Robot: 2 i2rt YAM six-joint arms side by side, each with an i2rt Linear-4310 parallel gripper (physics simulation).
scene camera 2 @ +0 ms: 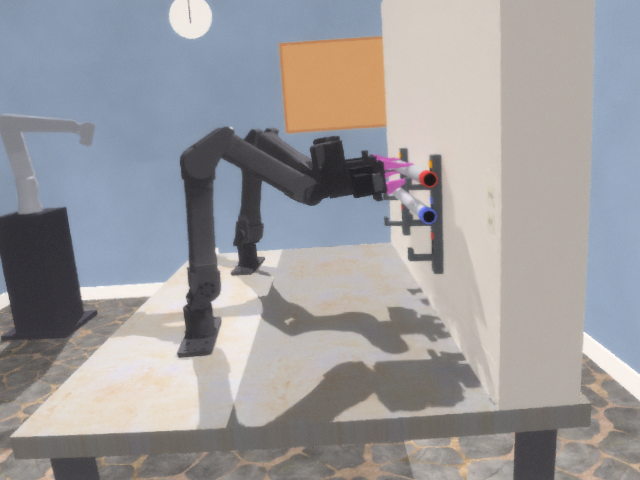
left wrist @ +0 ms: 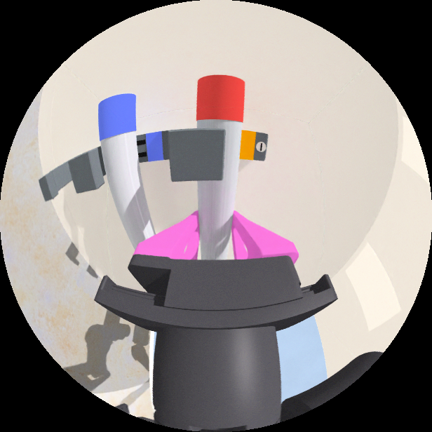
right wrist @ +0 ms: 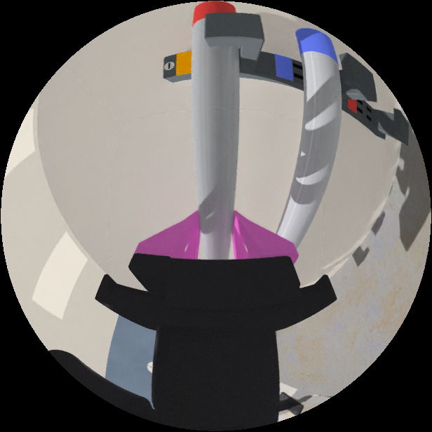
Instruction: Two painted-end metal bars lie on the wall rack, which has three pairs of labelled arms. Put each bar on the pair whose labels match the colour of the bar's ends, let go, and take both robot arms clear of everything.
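Seen in the pictures: left arm's base, origin of the base link: (scene camera 2: 248,266); right arm's base, origin of the base link: (scene camera 2: 201,337).
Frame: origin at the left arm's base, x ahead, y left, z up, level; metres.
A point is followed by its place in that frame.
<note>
The red-ended bar (scene camera 2: 428,178) {x 0.548, y -0.609, z 0.325 m} (left wrist: 220,100) (right wrist: 216,125) lies on the top arms of the wall rack (scene camera 2: 437,248) {x 0.567, y -0.556, z 0.172 m} (left wrist: 196,155) (right wrist: 234,29), which carry orange labels. The blue-ended bar (scene camera 2: 427,215) {x 0.546, y -0.592, z 0.249 m} (left wrist: 118,116) (right wrist: 320,100) lies on the middle arms, beside blue labels (left wrist: 154,146) (right wrist: 284,67). The lowest arms, with a red label (scene camera 2: 432,235) {x 0.558, y -0.549, z 0.199 m} (right wrist: 352,105), hold no bar. My left gripper (left wrist: 215,215) is shut on the red-ended bar near one end. My right gripper (scene camera 2: 406,173) {x 0.532, y -0.407, z 0.323 m} (right wrist: 215,215) is shut on the same bar farther along. Far fingers are partly hidden in the scene view.
The wall (scene camera 2: 444,67) {x 0.585, y -0.598, z 0.531 m} stands right behind the rack. The blue-ended bar runs just below both grippers. The lowest rack arm (scene camera 2: 421,256) {x 0.534, y -0.559, z 0.157 m} sticks out towards the robot. The table (scene camera 2: 129,392) {x 0.000, y -0.846, z 0.000 m} lies beneath, with both arm bases on it.
</note>
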